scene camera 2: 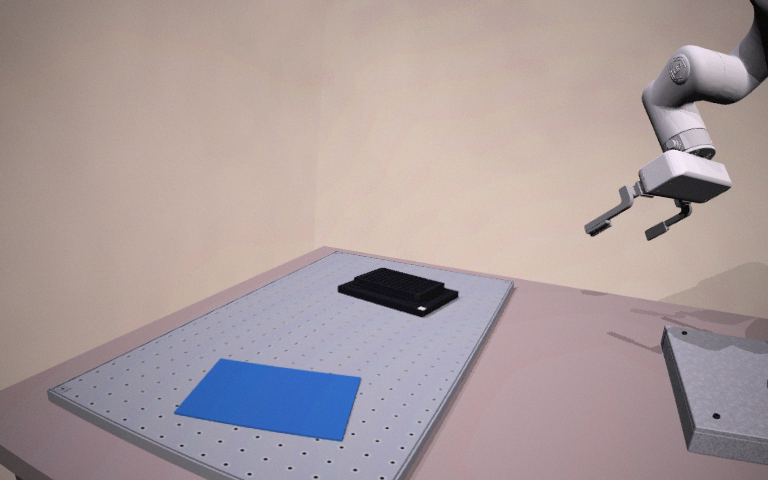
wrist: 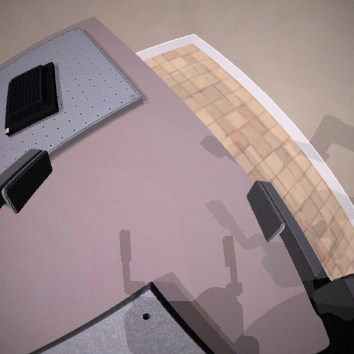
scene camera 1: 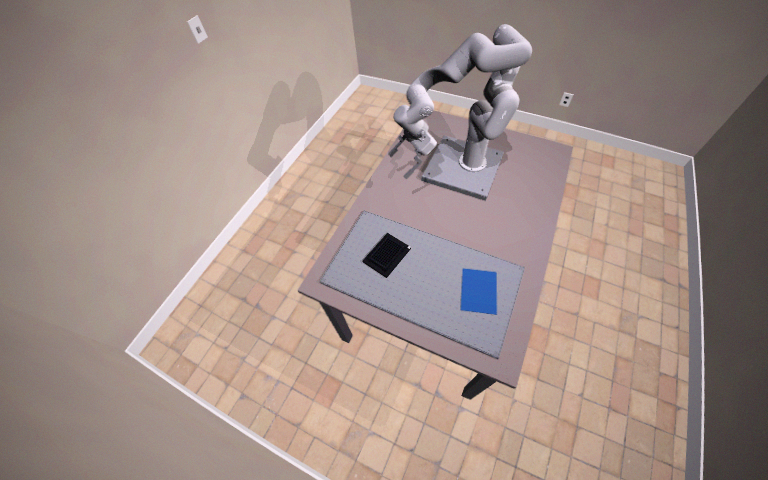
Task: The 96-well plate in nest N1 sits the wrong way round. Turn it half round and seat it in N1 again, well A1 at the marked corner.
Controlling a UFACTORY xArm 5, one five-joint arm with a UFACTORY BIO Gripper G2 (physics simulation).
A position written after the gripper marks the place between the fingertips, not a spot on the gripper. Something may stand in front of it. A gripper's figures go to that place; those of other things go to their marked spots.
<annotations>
The gripper (scene camera 2: 619,234) is 0.92 m from the lens. A black 96-well plate (scene camera 2: 403,286): 0.86 m from the lens. A blue pad (scene camera 2: 298,402): 0.57 m from the lens. A black nest N1 (scene camera 2: 440,300) is 0.85 m from the lens. The marked spots on the black nest N1 and the blue pad are 0.36 m apart.
</annotations>
